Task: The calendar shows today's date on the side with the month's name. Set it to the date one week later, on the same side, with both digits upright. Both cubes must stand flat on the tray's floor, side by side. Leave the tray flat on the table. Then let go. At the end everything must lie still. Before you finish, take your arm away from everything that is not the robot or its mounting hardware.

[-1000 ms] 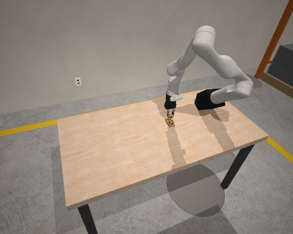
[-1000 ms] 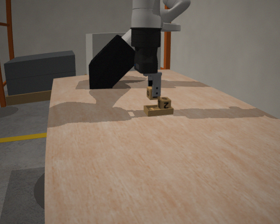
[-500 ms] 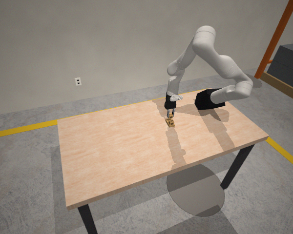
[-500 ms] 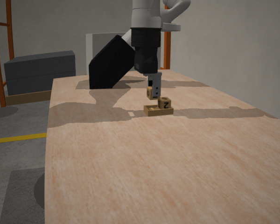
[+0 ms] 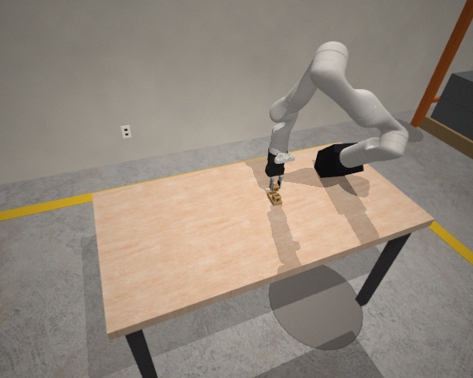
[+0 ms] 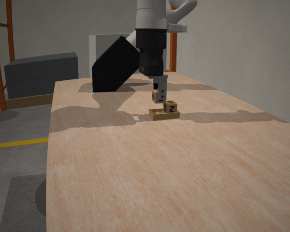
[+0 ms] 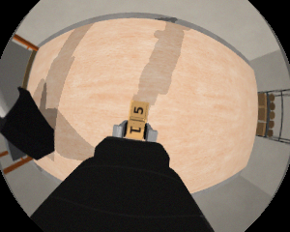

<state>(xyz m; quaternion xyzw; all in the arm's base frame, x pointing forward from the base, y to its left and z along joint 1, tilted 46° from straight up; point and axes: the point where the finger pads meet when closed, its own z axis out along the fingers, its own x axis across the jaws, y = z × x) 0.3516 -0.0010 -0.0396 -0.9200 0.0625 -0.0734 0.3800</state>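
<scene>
My hand is 6 cm above the wooden tray and 1 cm to the right of it.
</scene>
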